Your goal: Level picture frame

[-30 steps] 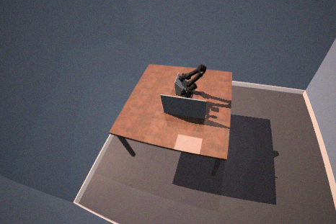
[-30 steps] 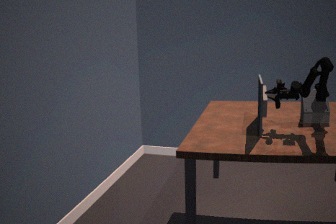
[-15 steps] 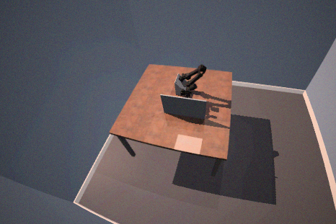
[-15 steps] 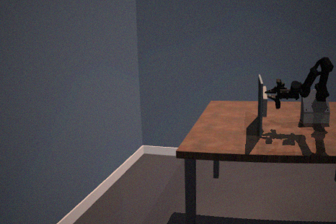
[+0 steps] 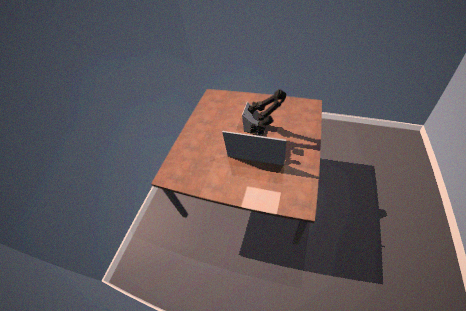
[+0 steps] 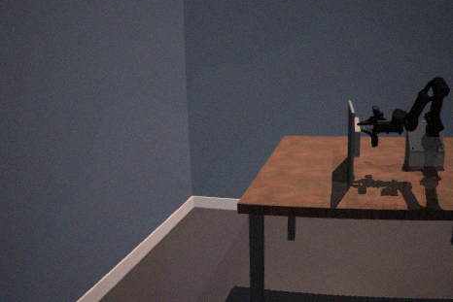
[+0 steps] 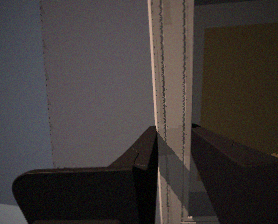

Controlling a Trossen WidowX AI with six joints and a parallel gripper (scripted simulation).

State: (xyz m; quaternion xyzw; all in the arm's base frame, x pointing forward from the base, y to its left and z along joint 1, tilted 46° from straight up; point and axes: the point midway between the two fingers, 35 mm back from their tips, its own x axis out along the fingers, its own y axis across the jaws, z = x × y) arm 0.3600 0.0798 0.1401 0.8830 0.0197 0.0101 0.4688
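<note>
The picture frame is 10 mm ahead of my gripper tip, 10 mm to the right of it and 50 mm below it. Round my gripper tip: grey wall panel (20 mm ahead, 20 mm to the right, 60 mm below).
</note>
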